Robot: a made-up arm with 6 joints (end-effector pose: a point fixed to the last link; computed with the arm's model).
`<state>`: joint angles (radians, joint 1 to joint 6).
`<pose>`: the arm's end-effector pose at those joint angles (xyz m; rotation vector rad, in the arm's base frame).
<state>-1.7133 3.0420 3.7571 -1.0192 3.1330 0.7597</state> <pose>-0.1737 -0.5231 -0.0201 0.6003 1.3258 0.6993</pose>
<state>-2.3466 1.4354 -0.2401 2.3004 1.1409 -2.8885</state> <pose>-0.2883 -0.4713 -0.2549 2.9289 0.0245 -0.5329</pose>
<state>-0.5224 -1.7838 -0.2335 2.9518 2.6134 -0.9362</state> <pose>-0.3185 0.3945 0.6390 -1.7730 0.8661 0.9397</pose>
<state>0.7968 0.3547 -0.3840 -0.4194 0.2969 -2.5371</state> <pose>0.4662 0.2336 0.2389 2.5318 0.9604 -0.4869</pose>
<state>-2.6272 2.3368 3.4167 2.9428 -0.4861 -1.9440</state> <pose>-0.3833 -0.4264 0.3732 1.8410 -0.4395 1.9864</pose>
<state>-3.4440 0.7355 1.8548 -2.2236 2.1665 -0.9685</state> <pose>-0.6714 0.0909 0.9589 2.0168 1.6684 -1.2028</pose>
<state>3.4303 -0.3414 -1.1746 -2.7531 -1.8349 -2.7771</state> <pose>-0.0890 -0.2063 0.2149 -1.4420 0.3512 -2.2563</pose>
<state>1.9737 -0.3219 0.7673 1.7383 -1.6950 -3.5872</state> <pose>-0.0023 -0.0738 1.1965 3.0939 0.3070 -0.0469</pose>
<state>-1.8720 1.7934 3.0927 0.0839 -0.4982 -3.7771</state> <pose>-0.3470 -0.4911 0.6192 1.7119 -1.8859 1.2552</pose>
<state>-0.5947 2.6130 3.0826 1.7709 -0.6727 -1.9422</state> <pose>0.5283 -0.3126 0.2172 0.1191 -0.7384 -1.1676</pose>
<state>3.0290 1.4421 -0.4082 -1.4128 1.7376 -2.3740</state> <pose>-0.1305 0.0443 -0.1754 1.6104 1.6388 1.0655</pose>
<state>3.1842 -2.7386 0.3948 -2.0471 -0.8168 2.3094</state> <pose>0.7019 -0.0556 -0.0371 2.6760 -0.8957 -0.6427</pose>
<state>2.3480 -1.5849 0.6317 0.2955 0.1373 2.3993</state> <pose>0.6988 -0.4562 0.5915 0.1037 -0.9118 -0.5971</pose>
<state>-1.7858 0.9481 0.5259 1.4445 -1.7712 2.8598</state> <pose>-0.2199 -0.8968 0.4381 0.3766 1.7973 2.0887</pose>
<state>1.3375 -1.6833 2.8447 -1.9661 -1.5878 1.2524</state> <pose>-0.2363 -0.6842 -0.3164 0.7074 2.3154 1.3640</pose>
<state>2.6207 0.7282 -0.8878 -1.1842 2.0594 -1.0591</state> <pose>-0.0600 0.1154 0.0456 1.1496 0.3815 1.5351</pose>
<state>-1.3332 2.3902 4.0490 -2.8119 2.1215 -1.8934</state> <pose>0.2484 -0.2769 0.4034 -0.5437 1.2248 -1.1312</pose>
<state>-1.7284 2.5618 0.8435 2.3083 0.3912 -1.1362</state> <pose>0.0749 -0.3271 -0.7036 0.7671 1.2571 -0.0896</pose>
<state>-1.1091 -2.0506 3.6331 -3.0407 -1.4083 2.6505</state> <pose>0.1713 0.0718 -0.3057 -0.0590 -0.8874 -0.7543</pose>
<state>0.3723 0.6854 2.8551 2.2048 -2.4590 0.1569</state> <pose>-0.1583 0.0566 0.9154 1.2399 0.5075 -1.2664</pose>
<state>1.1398 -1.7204 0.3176 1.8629 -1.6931 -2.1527</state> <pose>-0.4027 -0.7474 0.5309 2.5570 -0.7538 -0.5314</pose>
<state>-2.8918 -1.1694 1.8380 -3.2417 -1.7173 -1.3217</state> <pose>0.9571 0.0529 0.4455 0.8830 1.4891 -0.7817</pose>
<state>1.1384 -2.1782 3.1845 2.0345 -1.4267 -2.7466</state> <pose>-0.0460 0.0993 -0.3600 0.1868 -0.1513 0.0424</pose>
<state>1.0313 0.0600 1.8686 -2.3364 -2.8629 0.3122</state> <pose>-0.0925 0.0968 1.2104 1.8513 0.7443 -2.0679</pose>
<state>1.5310 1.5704 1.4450 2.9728 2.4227 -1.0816</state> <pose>-0.1446 0.9855 0.1813 1.1340 -0.3573 -1.8232</pose>
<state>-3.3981 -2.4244 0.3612 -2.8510 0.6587 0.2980</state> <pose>0.7001 -0.3682 0.1007 -0.7002 -0.9371 -0.3322</pose>
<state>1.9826 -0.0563 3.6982 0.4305 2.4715 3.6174</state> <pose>0.3179 -0.3049 0.3103 1.3308 2.7688 0.1694</pose>
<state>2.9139 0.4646 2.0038 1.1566 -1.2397 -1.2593</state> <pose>-0.0333 0.0847 1.1507 1.1449 0.8883 1.6919</pose>
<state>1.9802 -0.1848 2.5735 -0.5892 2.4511 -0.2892</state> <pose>0.3523 -0.4228 0.9567 -1.1535 0.2914 1.5339</pose>
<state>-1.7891 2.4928 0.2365 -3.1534 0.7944 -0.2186</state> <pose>0.1928 0.0089 -0.5546 0.1298 0.2280 1.3267</pose>
